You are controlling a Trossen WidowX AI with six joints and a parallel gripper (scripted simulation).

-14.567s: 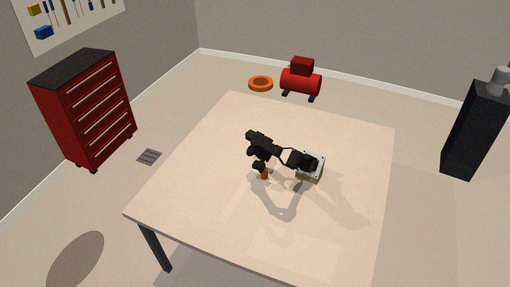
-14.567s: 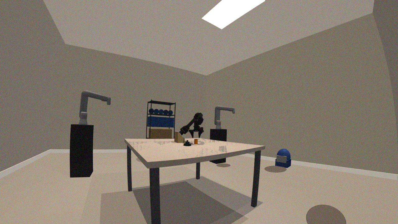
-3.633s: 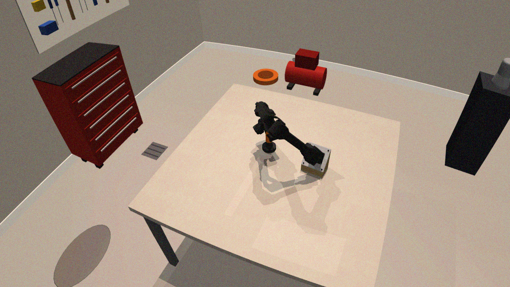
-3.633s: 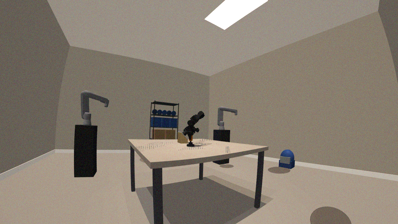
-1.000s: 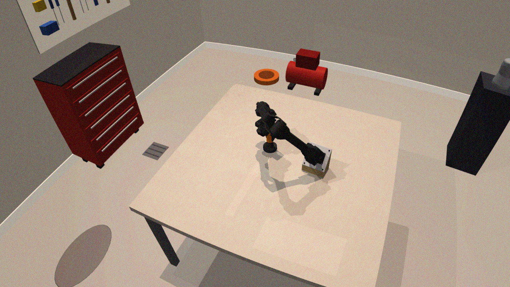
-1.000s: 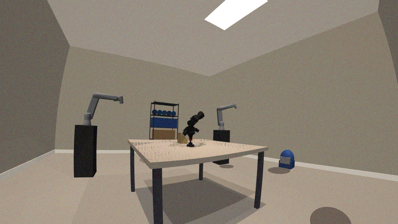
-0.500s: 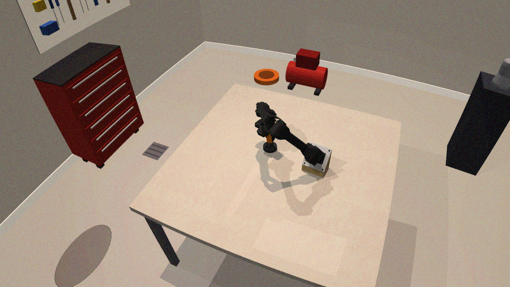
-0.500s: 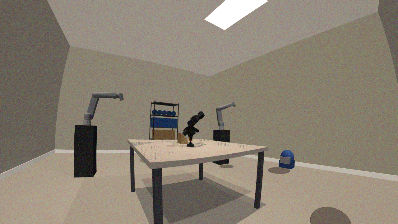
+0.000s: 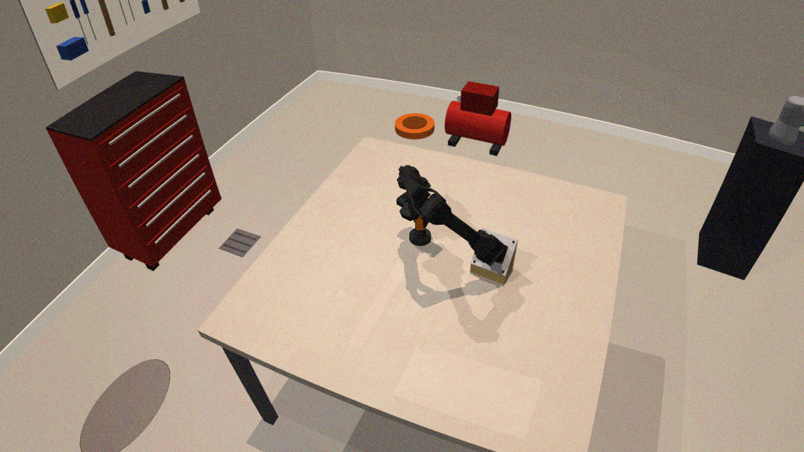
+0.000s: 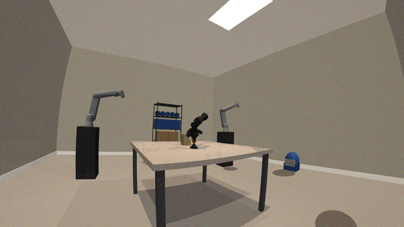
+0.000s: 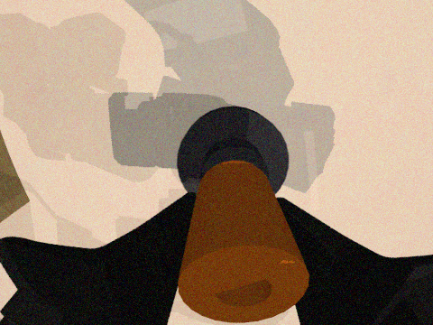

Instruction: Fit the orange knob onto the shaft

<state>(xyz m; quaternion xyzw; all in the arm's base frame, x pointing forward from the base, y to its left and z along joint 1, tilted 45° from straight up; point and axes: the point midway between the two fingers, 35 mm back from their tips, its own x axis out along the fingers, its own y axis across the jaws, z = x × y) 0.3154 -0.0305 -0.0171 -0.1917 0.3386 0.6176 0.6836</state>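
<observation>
The orange knob lies 20 mm above my gripper tip. From my gripper tip the other things lie so: round pedestal (40 mm below).
</observation>
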